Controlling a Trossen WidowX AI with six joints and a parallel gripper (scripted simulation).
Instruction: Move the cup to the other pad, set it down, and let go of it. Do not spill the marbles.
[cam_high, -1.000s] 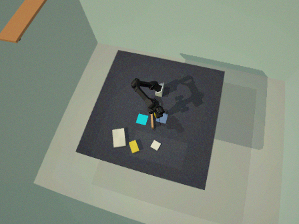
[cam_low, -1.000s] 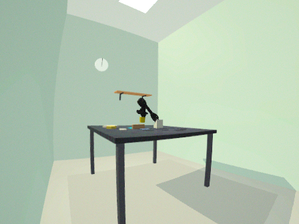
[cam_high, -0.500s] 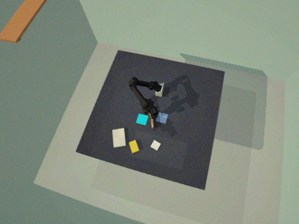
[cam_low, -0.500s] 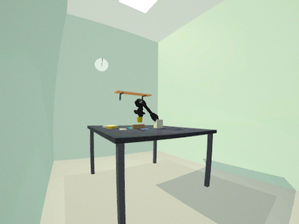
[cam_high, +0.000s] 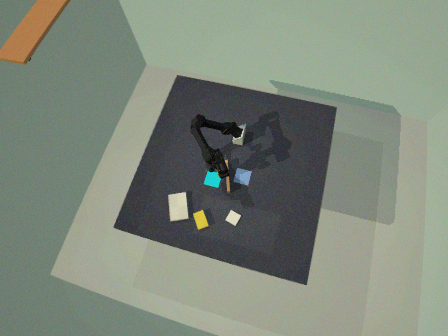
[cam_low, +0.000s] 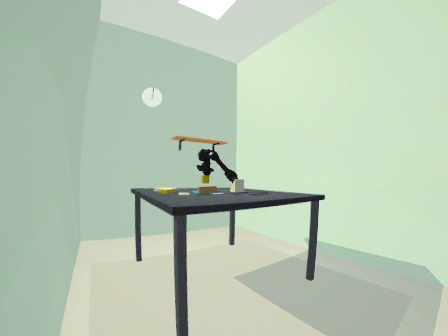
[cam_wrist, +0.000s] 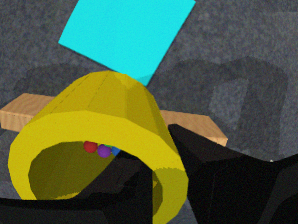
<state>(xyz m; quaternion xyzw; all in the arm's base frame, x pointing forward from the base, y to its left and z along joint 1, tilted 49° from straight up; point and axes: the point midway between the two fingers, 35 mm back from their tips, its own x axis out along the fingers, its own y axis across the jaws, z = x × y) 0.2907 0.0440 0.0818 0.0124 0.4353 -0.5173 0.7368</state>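
Right now the cyan pad is 120 mm below my gripper tip, 50 mm to the right of it and 50 mm ahead of it. The rest, counted from my gripper tip: thin wooden bar 100 mm below, 50 mm to the left, 10 mm ahead; light blue pad 140 mm to the left, 120 mm below, 30 mm behind; cup 20 mm to the left, 20 mm ahead.
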